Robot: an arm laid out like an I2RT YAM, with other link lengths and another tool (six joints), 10 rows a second.
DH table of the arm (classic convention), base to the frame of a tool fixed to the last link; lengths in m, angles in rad. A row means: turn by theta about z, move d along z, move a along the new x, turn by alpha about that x. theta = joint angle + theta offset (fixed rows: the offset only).
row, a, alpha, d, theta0
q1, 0.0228, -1.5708, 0.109, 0
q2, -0.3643, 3.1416, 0, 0
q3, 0.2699, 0, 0, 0.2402
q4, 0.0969, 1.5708, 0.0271, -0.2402
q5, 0, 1.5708, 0.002, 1.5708
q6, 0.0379, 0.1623, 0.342, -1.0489
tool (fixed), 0, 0, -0.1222, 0
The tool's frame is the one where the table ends.
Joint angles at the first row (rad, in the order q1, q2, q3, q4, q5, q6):
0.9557, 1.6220, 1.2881, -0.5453, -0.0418, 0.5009
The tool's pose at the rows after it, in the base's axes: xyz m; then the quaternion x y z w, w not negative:
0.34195, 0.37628, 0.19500, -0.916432, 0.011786, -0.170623, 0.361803
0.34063, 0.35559, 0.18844, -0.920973, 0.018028, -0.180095, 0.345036
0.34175, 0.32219, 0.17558, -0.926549, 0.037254, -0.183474, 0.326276
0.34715, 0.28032, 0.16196, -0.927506, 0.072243, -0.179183, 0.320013
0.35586, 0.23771, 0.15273, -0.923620, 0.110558, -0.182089, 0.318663
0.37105, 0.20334, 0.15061, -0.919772, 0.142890, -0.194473, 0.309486
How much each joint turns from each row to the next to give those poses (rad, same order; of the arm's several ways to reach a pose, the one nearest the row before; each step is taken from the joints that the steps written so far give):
0.0000, -0.0168, -0.0329, 0.0018, 0.0076, -0.0008
-0.0080, -0.0303, -0.0449, -0.0054, 0.0315, -0.0045
-0.0380, -0.0391, -0.0658, -0.0043, 0.0127, -0.0017
-0.0845, -0.0469, -0.0768, 0.0101, -0.0319, -0.0022
-0.1022, -0.0446, -0.0677, 0.0191, -0.0341, -0.0107
-0.0891, -0.0119, -0.0167, 0.0016, -0.0054, -0.0172

